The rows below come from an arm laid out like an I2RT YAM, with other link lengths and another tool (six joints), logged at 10 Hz.
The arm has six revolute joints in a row. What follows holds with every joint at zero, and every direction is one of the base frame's.
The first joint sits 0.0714 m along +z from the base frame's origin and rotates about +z.
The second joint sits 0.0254 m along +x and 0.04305 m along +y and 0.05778 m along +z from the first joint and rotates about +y.
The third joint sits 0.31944 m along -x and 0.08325 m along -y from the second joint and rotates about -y.
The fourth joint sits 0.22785 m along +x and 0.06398 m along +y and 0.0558 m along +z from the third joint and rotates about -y.
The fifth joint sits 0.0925 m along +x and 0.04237 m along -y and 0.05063 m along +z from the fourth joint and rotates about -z.
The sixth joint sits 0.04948 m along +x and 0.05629 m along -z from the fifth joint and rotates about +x.
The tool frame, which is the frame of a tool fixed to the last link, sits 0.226 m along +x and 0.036 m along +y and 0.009 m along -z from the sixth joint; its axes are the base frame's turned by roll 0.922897, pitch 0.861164 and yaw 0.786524 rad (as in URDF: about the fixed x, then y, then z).
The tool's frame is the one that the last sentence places.
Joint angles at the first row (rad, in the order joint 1, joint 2, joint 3, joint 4, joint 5, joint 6):
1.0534, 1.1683, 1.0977, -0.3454, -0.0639, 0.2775
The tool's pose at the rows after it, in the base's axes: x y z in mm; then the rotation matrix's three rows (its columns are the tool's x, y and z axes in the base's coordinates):
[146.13, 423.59, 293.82], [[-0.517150, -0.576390, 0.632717], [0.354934, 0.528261, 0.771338], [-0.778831, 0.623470, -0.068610]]
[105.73, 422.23, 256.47], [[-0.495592, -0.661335, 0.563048], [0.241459, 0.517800, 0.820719], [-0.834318, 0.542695, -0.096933]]
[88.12, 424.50, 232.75], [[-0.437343, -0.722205, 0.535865], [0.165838, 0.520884, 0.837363], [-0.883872, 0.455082, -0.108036]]
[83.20, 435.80, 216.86], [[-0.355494, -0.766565, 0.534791], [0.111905, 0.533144, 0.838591], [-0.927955, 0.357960, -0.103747]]
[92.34, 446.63, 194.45], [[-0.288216, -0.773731, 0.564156], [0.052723, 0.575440, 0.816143], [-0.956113, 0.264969, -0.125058]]
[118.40, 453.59, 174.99], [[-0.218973, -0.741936, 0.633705], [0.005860, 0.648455, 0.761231], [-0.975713, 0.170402, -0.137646]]
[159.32, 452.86, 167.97], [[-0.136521, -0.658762, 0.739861], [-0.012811, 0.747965, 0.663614], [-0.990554, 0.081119, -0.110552]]
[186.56, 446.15, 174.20], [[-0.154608, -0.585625, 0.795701], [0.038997, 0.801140, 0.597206], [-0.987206, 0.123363, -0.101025]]
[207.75, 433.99, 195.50], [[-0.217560, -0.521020, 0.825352], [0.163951, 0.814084, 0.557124], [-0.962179, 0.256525, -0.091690]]
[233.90, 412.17, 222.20], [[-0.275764, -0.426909, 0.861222], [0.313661, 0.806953, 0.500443], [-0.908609, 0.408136, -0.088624]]
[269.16, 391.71, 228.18], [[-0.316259, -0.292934, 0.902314], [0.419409, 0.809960, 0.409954], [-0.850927, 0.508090, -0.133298]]
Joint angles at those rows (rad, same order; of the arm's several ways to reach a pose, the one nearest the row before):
1.1862, 1.1179, 1.0405, -0.3554, -0.0181, 0.2024
1.3159, 1.0996, 0.9657, -0.3561, 0.0513, 0.1432
1.4189, 1.1175, 0.9382, -0.3538, 0.1478, 0.0948
1.5059, 1.1751, 0.9417, -0.3340, 0.2619, 0.0494
1.5448, 1.2640, 0.9619, -0.3263, 0.3561, 0.0250
1.5524, 1.3613, 0.9970, -0.3294, 0.4660, 0.0204
1.5478, 1.4479, 1.0416, -0.3420, 0.6193, 0.0456
1.4944, 1.4494, 1.0512, -0.3424, 0.6331, 0.0971
1.4048, 1.3743, 1.0221, -0.3141, 0.5583, 0.1543
1.2850, 1.2827, 0.9966, -0.3023, 0.4621, 0.2325
1.1530, 1.2736, 1.0107, -0.3191, 0.3824, 0.3264

